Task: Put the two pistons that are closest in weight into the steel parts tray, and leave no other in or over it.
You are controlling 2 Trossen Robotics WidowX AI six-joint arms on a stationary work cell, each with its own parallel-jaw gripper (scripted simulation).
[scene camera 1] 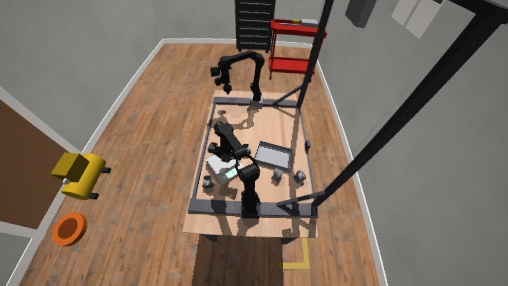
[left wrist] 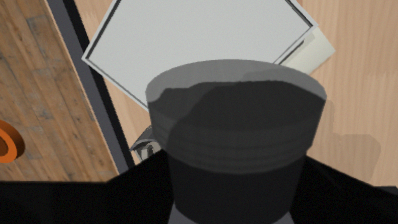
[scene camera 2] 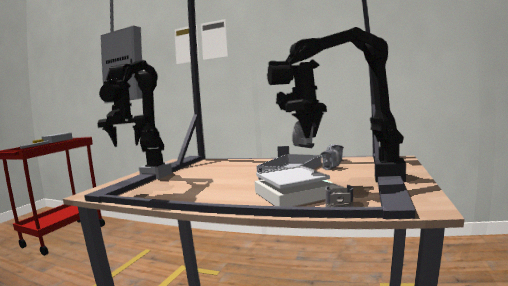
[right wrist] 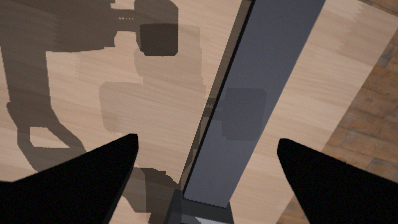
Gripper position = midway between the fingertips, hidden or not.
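A steel parts tray [scene camera 1: 269, 154] [scene camera 2: 289, 160] is part of the robot's scene, but in the left wrist view the steel parts tray is out of frame, and in the right wrist view the steel parts tray is out of frame too. A white scale [scene camera 2: 296, 195] [left wrist: 315, 48] is also there to see. The robot's left gripper [scene camera 2: 310, 137] [left wrist: 225, 149] is in sight, as is the right gripper [scene camera 2: 126, 146].
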